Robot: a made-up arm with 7 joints. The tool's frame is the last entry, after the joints.
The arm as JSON. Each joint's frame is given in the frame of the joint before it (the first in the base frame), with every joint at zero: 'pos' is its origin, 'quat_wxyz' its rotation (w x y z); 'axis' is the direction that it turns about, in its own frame. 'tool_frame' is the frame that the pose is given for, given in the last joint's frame.
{
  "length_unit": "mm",
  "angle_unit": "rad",
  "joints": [
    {
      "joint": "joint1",
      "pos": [
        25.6,
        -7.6,
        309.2
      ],
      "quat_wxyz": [
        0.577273,
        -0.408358,
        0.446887,
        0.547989
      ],
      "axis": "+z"
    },
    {
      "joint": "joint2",
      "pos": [
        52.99,
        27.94,
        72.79
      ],
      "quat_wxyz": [
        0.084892,
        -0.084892,
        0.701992,
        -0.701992
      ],
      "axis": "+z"
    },
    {
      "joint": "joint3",
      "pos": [
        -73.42,
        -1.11,
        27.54
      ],
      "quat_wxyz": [
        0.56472,
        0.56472,
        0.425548,
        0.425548
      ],
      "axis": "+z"
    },
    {
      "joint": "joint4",
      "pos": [
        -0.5,
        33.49,
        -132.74
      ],
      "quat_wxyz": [
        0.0,
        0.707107,
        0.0,
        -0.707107
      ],
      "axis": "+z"
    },
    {
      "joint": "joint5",
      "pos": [
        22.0,
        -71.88,
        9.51
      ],
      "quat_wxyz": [
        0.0,
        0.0,
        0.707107,
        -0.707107
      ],
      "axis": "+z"
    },
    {
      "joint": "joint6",
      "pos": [
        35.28,
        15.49,
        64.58
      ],
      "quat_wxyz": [
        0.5,
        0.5,
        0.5,
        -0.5
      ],
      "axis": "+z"
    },
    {
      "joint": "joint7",
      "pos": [
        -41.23,
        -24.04,
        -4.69
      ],
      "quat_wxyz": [
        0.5,
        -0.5,
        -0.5,
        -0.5
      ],
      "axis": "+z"
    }
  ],
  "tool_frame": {
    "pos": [
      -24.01,
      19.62,
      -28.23
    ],
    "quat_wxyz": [
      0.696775,
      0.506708,
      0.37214,
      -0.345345
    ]
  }
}
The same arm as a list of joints. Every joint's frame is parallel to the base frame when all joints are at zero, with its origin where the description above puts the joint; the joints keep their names.
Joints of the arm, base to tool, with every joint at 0 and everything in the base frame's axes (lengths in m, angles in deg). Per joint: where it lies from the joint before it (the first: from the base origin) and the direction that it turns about. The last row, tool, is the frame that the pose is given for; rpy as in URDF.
joint1: axis 0.068403 0.961235 0.26711 offset 0.0256 -0.0076 0.3092
joint2: axis 0.968889 -0.0002 -0.247497 offset -0.0229 0.0860 -0.0311
joint3: axis 0.247497 -0.0001 0.968889 offset 0.0093 0.0213 -0.0749
joint4: axis 0.0002 1 0 offset -0.0004 0.0005 -0.1369
joint5: axis 0.968889 -0.0002 -0.247497 offset 0.0642 0.0095 -0.0391
joint6: axis 0.0002 1 0 offset 0.0713 -0.0155 0.0182
joint7: axis 0.247497 -0.0001 0.968889 offset 0.0340 -0.0047 -0.0335
tool: offset -0.0260 -0.0240 -0.0225 rpy 94.07 60.15 103.23

